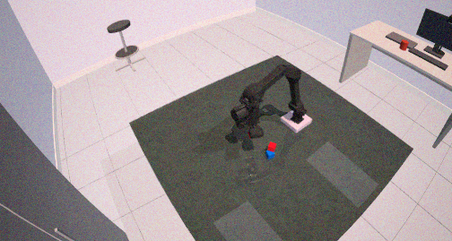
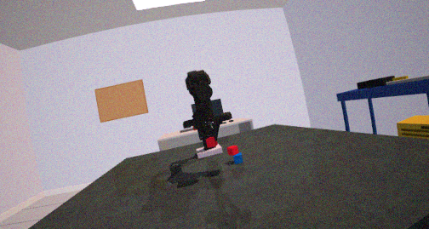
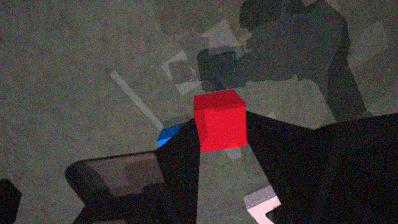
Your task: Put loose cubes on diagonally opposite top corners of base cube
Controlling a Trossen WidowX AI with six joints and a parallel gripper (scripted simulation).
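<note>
Right now my gripper tip is 100 mm to the right of the blue base cube, 100 mm above it and 30 mm past it.
</note>
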